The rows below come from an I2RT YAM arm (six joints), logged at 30 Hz.
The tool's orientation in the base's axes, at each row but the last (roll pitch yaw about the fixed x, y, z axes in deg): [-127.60 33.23 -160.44]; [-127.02 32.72 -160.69]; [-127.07 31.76 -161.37]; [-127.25 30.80 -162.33]
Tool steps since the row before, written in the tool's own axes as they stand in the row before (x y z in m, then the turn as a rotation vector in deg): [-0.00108 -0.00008 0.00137 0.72 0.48 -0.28]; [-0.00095 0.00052 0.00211 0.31 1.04 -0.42]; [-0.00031 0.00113 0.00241 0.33 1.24 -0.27]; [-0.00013 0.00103 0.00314 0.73 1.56 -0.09]
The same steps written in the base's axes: [0.00163 -0.00062 -0.00005 -0.63 0.32 -0.57]; [0.00207 -0.00073 -0.00090 -0.27 0.92 -0.65]; [0.00182 -0.00070 -0.00184 -0.16 0.96 -0.88]; [0.00200 -0.00133 -0.00227 -0.33 0.96 -1.39]
